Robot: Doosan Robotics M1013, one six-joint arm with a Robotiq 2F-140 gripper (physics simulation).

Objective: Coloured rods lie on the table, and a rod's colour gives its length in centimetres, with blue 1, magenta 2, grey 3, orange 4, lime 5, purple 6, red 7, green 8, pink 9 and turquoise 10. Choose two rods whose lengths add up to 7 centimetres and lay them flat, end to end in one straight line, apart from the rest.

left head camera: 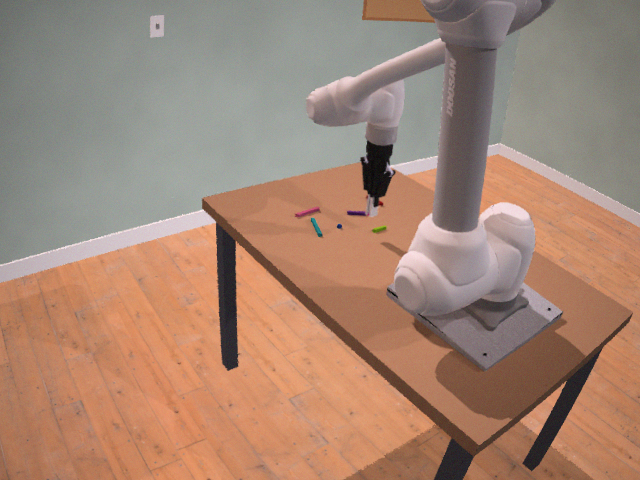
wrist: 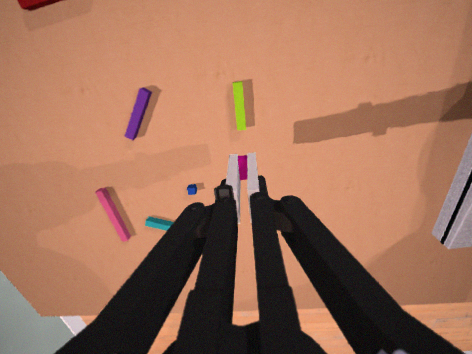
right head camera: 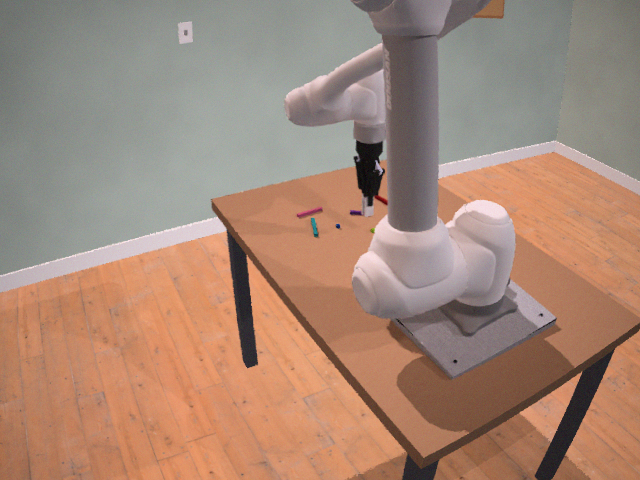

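Seen in the pictures: gripper, fingertip midpoint: [left head camera: 371, 214] [wrist: 243, 166] [right head camera: 367, 214]; arm's base at its link origin: [left head camera: 485, 299] [right head camera: 470, 302].
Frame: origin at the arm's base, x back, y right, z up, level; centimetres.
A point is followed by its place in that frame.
Observation:
My gripper [left head camera: 372, 210] {x -45.0, y -1.1, z 4.0 cm} [right head camera: 367, 210] {x -45.0, y -1.1, z 4.0 cm} [wrist: 243, 166] {x -45.0, y -1.1, z 4.0 cm} is shut on the magenta rod [wrist: 243, 168] {x -45.0, y -0.8, z 4.8 cm} and holds it above the table. The lime rod [left head camera: 378, 228] {x -44.8, y 2.7, z -1.7 cm} [wrist: 239, 106] {x -44.9, y 3.5, z -1.7 cm} lies flat; in the wrist view it is just beyond the fingertips, roughly in line with the magenta rod. The purple rod [left head camera: 355, 212] {x -56.5, y 3.5, z -1.8 cm} [right head camera: 355, 212] {x -57.0, y 2.8, z -1.9 cm} [wrist: 137, 114] {x -56.3, y 4.2, z -1.7 cm} lies at the upper left of the wrist view. The blue rod [left head camera: 339, 226] {x -52.3, y -6.7, z -2.0 cm} [right head camera: 338, 225] {x -52.3, y -6.5, z -1.7 cm} [wrist: 192, 189] {x -52.4, y -6.1, z -1.7 cm} is a small cube left of the fingers. In the right head view the arm's base hides most of the lime rod.
The pink rod [left head camera: 307, 211] {x -64.7, y -9.7, z -1.7 cm} [right head camera: 309, 212] {x -64.5, y -9.8, z -2.0 cm} [wrist: 113, 215] {x -64.7, y -9.0, z -1.7 cm} and turquoise rod [left head camera: 316, 227] {x -55.1, y -13.4, z -1.8 cm} [right head camera: 314, 227] {x -54.8, y -13.4, z -1.7 cm} [wrist: 159, 223] {x -58.5, y -11.2, z -1.8 cm} lie towards the table's far left. The red rod [left head camera: 380, 203] {x -57.5, y 15.7, z -2.0 cm} [right head camera: 381, 199] {x -60.4, y 15.5, z -1.9 cm} [wrist: 42, 3] {x -62.0, y 15.1, z -2.0 cm} lies behind the gripper. The base plate [left head camera: 485, 356] {x 13.5, y -16.7, z -1.3 cm} [right head camera: 452, 366] {x 13.7, y -17.7, z -1.4 cm} stands nearer the cameras.

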